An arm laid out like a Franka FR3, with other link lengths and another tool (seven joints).
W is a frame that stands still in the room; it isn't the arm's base.
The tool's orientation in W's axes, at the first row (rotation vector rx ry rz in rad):
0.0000 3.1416 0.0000
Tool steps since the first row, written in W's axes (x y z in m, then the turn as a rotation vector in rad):
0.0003 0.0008 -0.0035 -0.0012 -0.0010 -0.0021
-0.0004 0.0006 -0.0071 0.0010 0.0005 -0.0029
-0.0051 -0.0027 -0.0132 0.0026 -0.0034 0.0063
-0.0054 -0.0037 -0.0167 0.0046 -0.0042 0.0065
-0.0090 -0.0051 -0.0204 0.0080 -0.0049 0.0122
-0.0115 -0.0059 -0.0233 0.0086 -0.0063 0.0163
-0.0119 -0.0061 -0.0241 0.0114 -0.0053 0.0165
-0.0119 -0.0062 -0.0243 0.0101 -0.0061 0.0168
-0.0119 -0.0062 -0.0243 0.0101 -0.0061 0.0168
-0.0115 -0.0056 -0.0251 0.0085 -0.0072 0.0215
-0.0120 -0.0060 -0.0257 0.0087 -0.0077 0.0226
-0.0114 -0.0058 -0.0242 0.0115 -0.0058 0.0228
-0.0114 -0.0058 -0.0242 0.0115 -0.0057 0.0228
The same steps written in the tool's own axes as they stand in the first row. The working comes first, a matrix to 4 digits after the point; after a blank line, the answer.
The tool's axes in the first row as the columns of a matrix, in W's axes (used below as rounded here):
-1.0000 0.0000 0.0000
0.0000 1.0000 0.0000
0.0000 0.0000 -1.0000

-0.0003 0.0008 0.0035 0.0012 -0.0010 0.0021
0.0004 0.0006 0.0071 -0.0010 0.0005 0.0029
0.0051 -0.0027 0.0132 -0.0026 -0.0034 -0.0063
0.0054 -0.0037 0.0167 -0.0046 -0.0042 -0.0065
0.0090 -0.0051 0.0204 -0.0080 -0.0049 -0.0122
0.0115 -0.0059 0.0233 -0.0086 -0.0063 -0.0163
0.0119 -0.0061 0.0241 -0.0114 -0.0053 -0.0165
0.0119 -0.0062 0.0243 -0.0101 -0.0061 -0.0168
0.0119 -0.0062 0.0243 -0.0101 -0.0061 -0.0168
0.0115 -0.0056 0.0251 -0.0085 -0.0072 -0.0215
0.0120 -0.0060 0.0257 -0.0087 -0.0077 -0.0226
0.0114 -0.0058 0.0242 -0.0115 -0.0058 -0.0228
0.0114 -0.0058 0.0242 -0.0115 -0.0057 -0.0228

